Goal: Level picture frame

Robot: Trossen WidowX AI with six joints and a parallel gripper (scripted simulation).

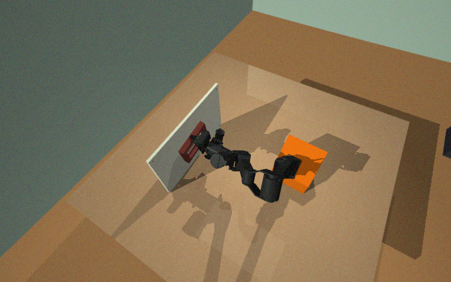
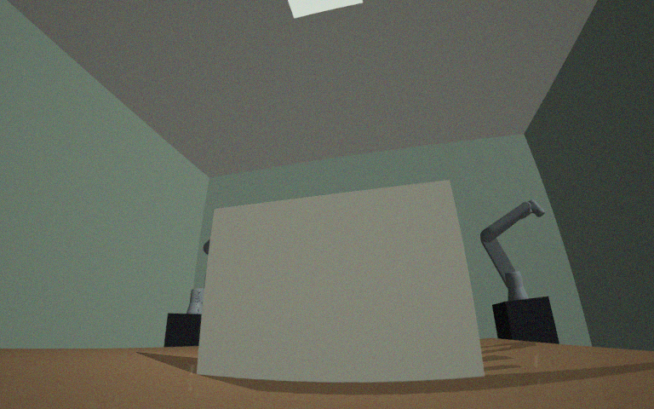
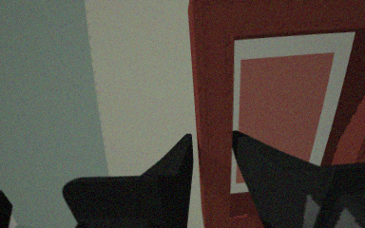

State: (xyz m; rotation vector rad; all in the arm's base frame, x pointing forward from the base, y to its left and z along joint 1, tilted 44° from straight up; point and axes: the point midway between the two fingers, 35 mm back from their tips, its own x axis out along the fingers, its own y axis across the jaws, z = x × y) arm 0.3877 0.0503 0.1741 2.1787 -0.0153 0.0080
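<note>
The red picture frame is 5 cm below my gripper tip, 1 cm to the right of it and 1 cm ahead of it. Round my gripper tip: white wall panel (7 cm below, 2 cm to the right, 2 cm ahead).
</note>
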